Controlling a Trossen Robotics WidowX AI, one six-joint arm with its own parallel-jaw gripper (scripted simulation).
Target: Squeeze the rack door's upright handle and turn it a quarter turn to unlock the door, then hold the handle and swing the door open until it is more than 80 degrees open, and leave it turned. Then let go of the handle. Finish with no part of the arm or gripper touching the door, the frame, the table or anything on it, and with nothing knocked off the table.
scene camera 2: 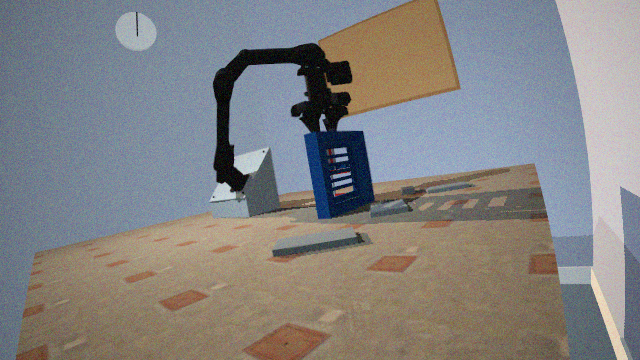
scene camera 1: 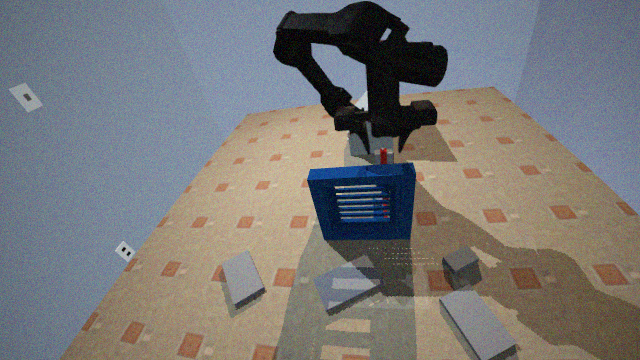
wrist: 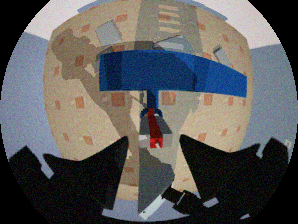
Scene:
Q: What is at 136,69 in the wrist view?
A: A blue rack.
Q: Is my gripper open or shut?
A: Open.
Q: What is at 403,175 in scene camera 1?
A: A blue rack.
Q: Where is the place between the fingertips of my gripper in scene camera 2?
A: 326,141

